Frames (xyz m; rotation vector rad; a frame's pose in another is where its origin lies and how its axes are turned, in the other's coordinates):
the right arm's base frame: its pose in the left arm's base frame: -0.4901 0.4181 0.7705 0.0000 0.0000 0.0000
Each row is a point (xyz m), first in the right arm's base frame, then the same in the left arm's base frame.
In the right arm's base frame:
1: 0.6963 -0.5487 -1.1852
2: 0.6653 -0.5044 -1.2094
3: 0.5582 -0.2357 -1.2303
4: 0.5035 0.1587 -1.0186
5: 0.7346 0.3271 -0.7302
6: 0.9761 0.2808 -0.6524
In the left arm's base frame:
1: 0.2062 -0.1306 -0.4147
2: 0.1752 -0.0863 -0.4389
3: 0.0681 0.1824 -0.4598
4: 0.0134 0.5768 -0.2481
5: 0.2445 0.7452 0.0403
6: 0.4860 0.6989 0.1181

